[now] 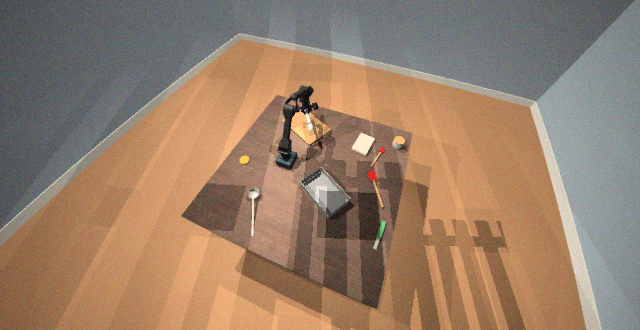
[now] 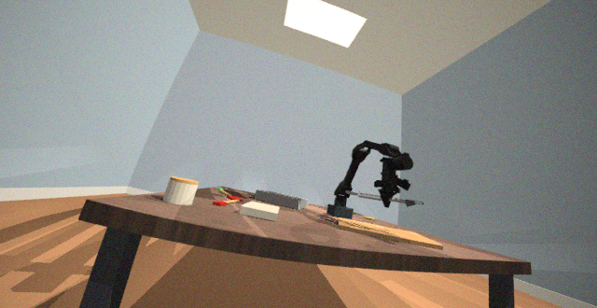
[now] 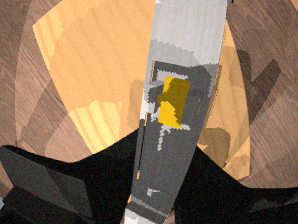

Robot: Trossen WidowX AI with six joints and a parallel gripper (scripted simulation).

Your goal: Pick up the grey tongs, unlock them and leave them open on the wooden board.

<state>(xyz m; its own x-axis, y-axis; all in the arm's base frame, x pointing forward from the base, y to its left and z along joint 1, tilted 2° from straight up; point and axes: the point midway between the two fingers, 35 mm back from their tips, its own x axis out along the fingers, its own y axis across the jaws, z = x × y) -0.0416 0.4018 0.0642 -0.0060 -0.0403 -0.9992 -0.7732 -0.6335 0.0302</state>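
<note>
Now: the yellow lock piece 2 cm behind my gripper tip, 3 cm to the left of it and 4 cm above it. Round my gripper tip: wooden board (2 cm to the right, 10 cm below); yellow disc (25 cm behind, 54 cm to the right, 10 cm below); white block (51 cm ahead, 9 cm below).
</note>
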